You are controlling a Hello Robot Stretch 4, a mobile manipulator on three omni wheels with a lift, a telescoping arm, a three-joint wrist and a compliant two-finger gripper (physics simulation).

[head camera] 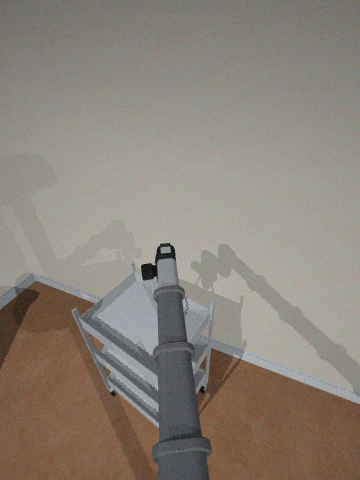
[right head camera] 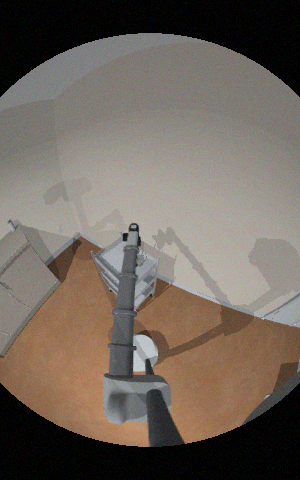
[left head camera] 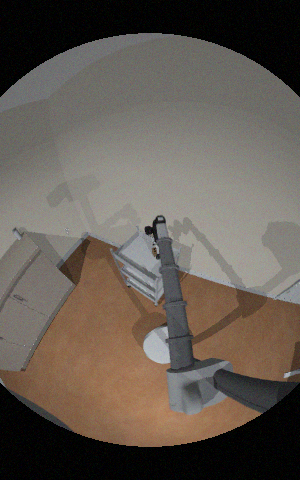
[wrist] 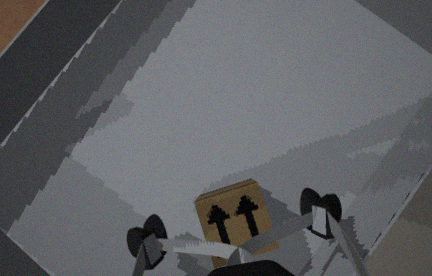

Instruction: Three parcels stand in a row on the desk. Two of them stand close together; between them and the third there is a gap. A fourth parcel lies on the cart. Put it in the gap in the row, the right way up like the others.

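Places are measured from the robot's base along level axes (x ahead, y left, z up), in millimetres.
Pixels of known places: gripper, between the fingertips: (left head camera: 155, 251) (wrist: 232, 218); robot's base, origin of its link: (right head camera: 137, 351) (left head camera: 163, 343).
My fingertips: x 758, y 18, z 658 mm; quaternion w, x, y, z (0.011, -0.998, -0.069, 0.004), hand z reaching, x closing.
For each thing: its top centre in the pictures, then the offset to it from my fingertips. "pt": a spot on its surface instead.
- fourth parcel, centre of its top: (wrist: 236, 225) (left head camera: 155, 249) dx +2, dy +1, dz +31 mm
- cart, a spot on its surface: (wrist: 225, 100) pt dx -2, dy +115, dz -23 mm
- beige cabinet, a spot on its surface: (left head camera: 35, 300) pt dx -452, dy +1325, dz -187 mm
The fourth parcel (wrist: 232, 202) (left head camera: 154, 250) is a small brown box with two black arrows on the face turned up to the wrist camera. It lies on the light grey top tray of the cart (wrist: 225, 100) (head camera: 125, 312) (left head camera: 136, 250) (right head camera: 112, 260). In the wrist view my gripper (wrist: 232, 218) is open, with one finger apart from the parcel on each side. The gripper's linkage hides the parcel's lower part. Whether the fingers are at its height I cannot tell. The arm covers part of the cart in the head views. The row of three parcels does not show.
The tray has raised walls, and the cart has upright corner posts. The cart stands near a beige wall. A beige cabinet (left head camera: 35, 300) (right head camera: 25, 290) stands at the left. A white round object (left head camera: 156, 345) (right head camera: 145, 352) shows partly behind the arm, over the brown floor.
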